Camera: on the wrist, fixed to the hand. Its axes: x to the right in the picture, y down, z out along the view.
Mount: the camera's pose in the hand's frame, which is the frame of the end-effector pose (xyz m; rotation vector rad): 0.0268 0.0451 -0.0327 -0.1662 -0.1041 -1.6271
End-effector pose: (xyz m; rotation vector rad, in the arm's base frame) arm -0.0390 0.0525 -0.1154 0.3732 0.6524 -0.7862
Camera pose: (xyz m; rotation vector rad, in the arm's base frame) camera -0.0040 0.0855 -0.1543 -0.4808 0.8553 -2.2417
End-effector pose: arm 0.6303 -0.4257 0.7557 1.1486 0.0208 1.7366
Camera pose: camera 0.5742 -0.4127 0.7782 0.6506 0.5674 0.2135
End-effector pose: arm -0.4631 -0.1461 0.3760 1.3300 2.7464 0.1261
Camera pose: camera -0.4483 -0.0984 0.4124 -1.0326 2.6785 0.1241
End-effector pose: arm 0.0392 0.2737 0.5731 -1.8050 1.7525 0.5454
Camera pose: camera -0.0069 0.2326 0.5758 -2.4849 -0.1848 0.0407
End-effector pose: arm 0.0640 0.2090 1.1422 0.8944 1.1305 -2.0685
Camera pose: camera 0.0916 0.2123 1.0870 0.3640 -1.5300 1.9479
